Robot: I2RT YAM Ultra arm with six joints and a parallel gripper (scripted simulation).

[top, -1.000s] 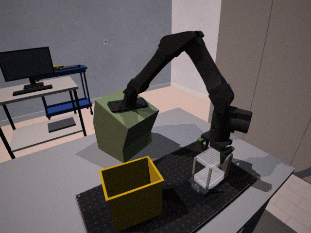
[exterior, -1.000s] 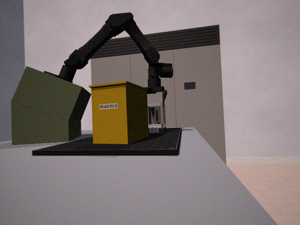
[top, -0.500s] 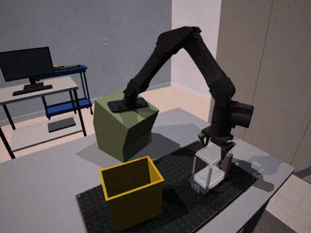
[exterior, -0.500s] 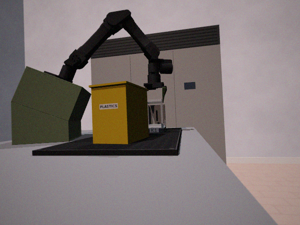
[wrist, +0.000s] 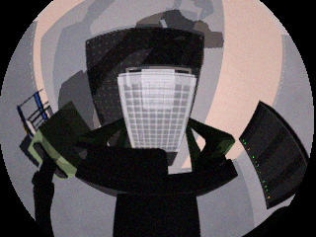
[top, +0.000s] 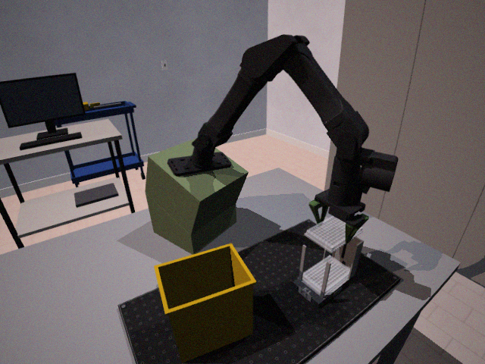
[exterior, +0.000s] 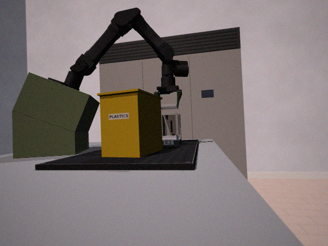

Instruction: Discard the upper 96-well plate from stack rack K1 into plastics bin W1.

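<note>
My gripper is now 330 mm to the left of the yellow plastics bin, 90 mm above it and 60 mm past it. The rest, counted from my hand: 96-well plate: right at my hand.
</note>
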